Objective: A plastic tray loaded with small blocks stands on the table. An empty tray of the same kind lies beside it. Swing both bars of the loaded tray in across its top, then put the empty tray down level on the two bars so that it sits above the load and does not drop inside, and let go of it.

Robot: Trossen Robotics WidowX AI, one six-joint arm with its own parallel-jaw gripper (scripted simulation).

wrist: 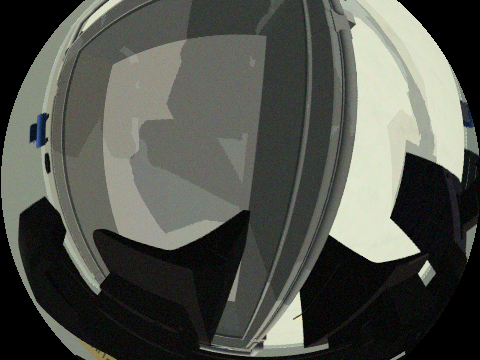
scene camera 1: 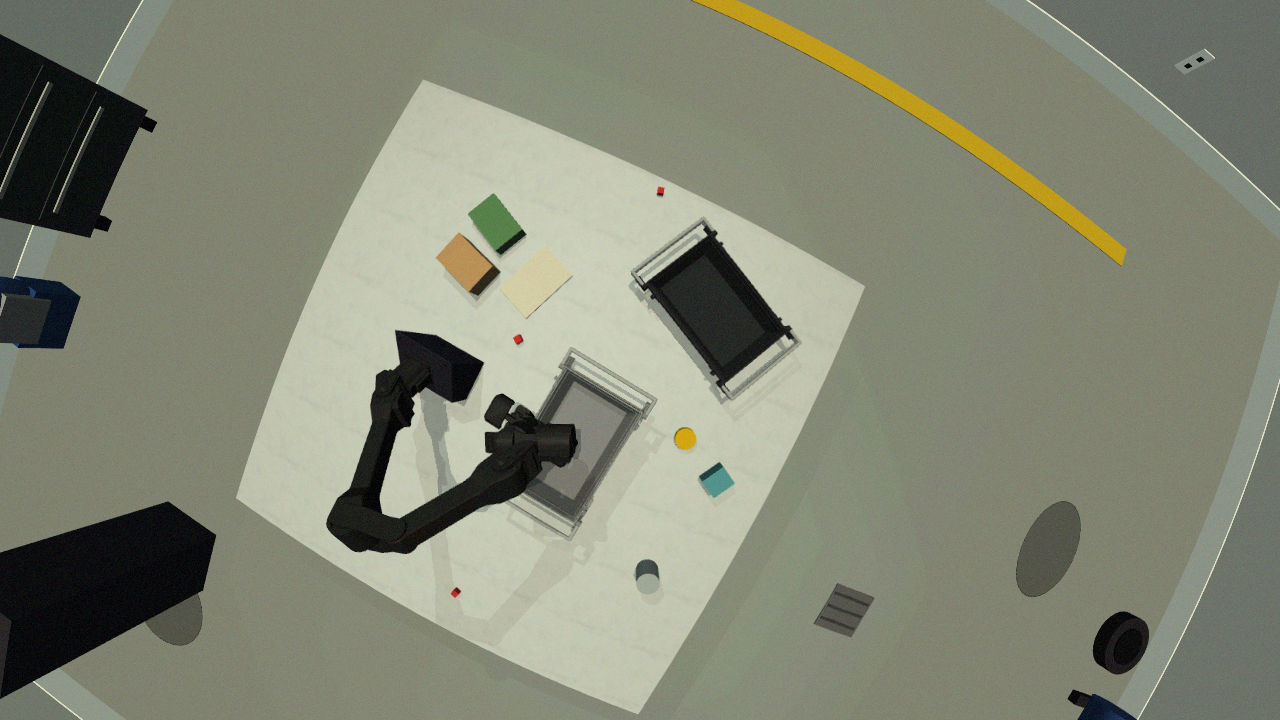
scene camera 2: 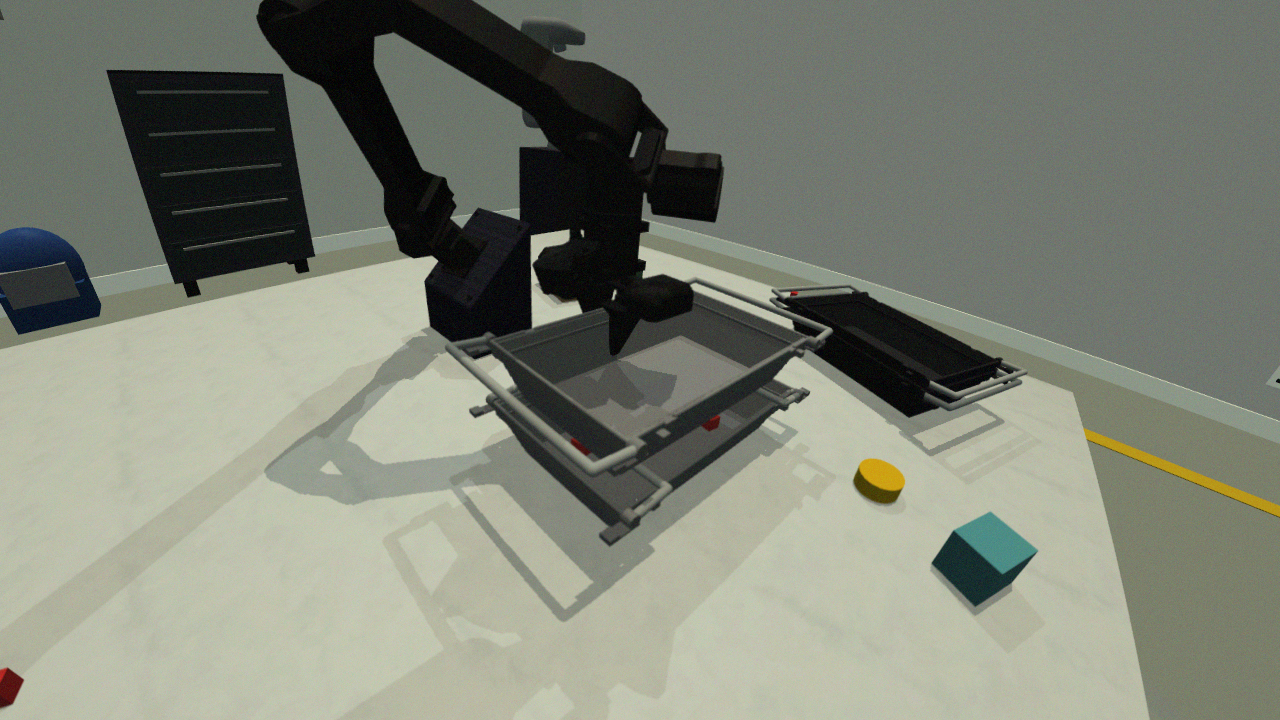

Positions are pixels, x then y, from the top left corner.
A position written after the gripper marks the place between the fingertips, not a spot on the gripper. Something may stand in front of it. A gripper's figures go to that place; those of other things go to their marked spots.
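A grey tray (scene camera 1: 603,422) and a grey cylinder (scene camera 1: 647,574) are 0.37 m apart at their marked spots. The tray is 0.88 m from the lens, while the gripper (scene camera 1: 540,423) is 0.89 m from the lens. A teal cube (scene camera 1: 716,479) is 0.95 m from the lens, and the grey cylinder is 1.00 m from the lens. The grey tray is nearer to the lens than the grey cylinder.
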